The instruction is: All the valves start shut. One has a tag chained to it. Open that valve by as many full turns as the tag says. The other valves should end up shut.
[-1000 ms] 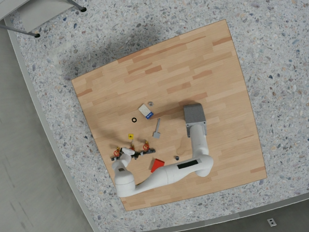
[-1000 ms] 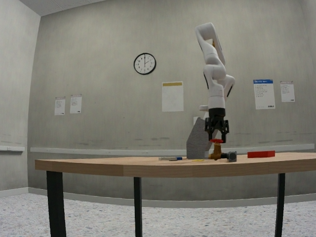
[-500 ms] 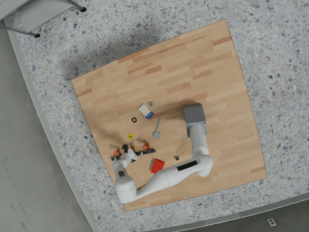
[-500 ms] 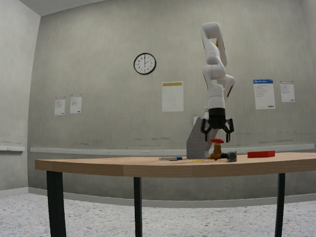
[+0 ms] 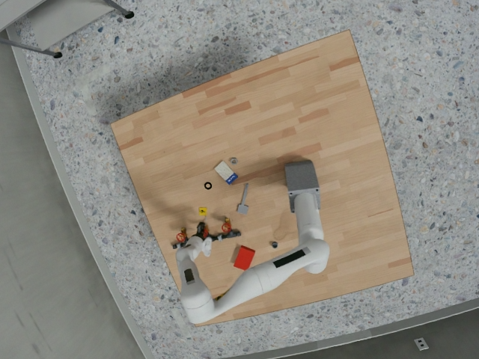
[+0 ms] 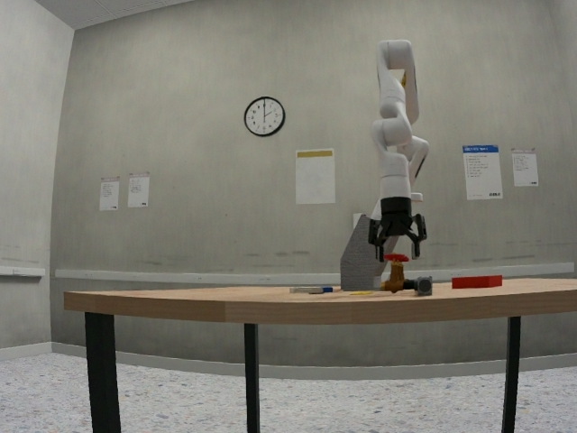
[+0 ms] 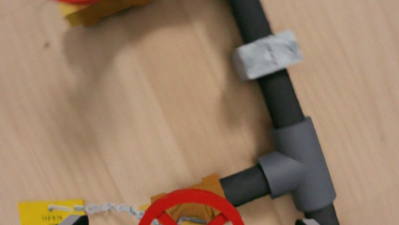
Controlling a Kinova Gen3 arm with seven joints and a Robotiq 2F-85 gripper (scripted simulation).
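My gripper is now 10 mm past the yellow tag, 90 mm to the left of it and 80 mm above it. Also, from my hand: red block: 160 mm behind, 200 mm to the left, 70 mm below; grey scraper: 230 mm behind, 100 mm to the right, 80 mm below; blue box: 170 mm behind, 270 mm to the right, 70 mm below.
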